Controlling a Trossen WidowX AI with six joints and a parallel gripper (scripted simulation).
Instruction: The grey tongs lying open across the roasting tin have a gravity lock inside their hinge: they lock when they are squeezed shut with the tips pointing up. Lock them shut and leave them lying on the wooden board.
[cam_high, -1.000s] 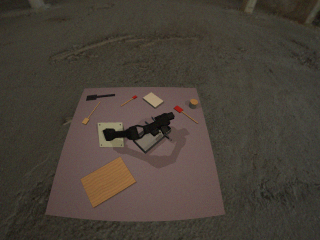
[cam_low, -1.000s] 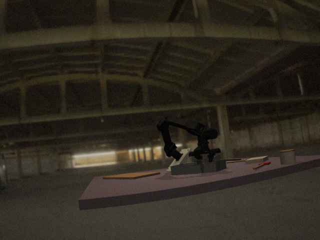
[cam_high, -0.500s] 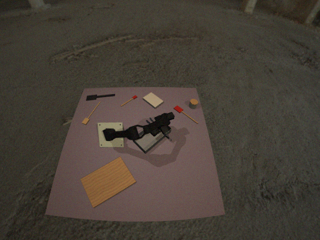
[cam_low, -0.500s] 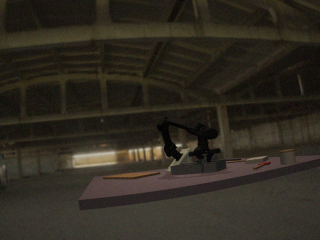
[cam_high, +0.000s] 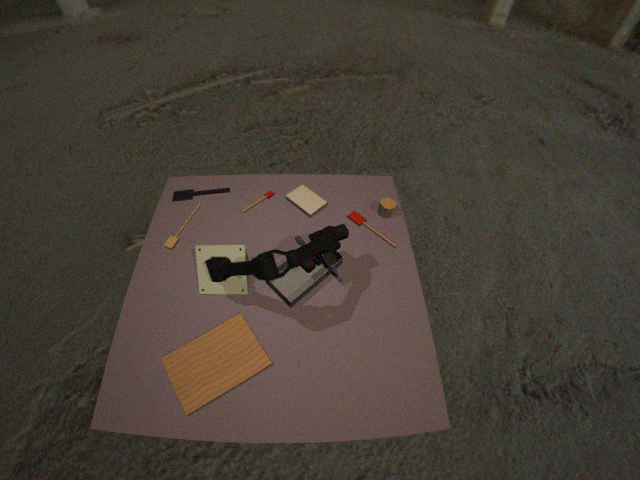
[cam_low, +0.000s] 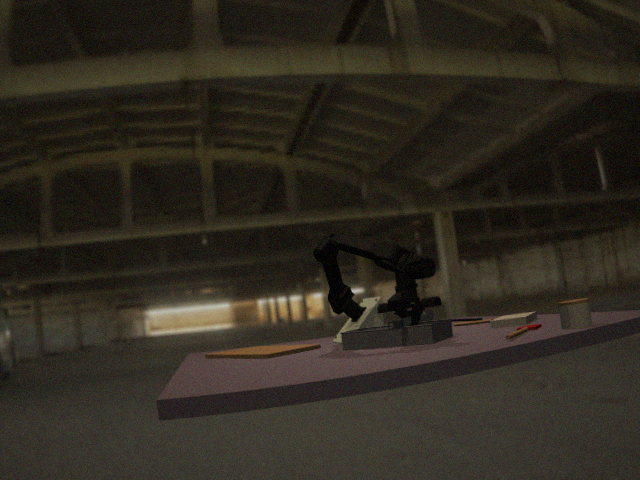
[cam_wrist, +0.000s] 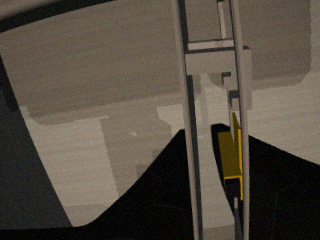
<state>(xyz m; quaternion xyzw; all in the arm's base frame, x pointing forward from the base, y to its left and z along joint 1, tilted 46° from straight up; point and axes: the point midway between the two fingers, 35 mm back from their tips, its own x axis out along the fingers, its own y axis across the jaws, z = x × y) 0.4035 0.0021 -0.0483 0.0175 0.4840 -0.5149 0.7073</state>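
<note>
Now: gripper tip 6 cm past the grey roasting tin and 3 cm to the left of it. Also, from my gripper tip: white block (39 cm to the left, 4 cm behind, 2 cm below); then yellow piece (4 cm above, 1 cm to the right, 1 cm ahead); then wooden board (41 cm to the right, 41 cm behind, 2 cm below).
</note>
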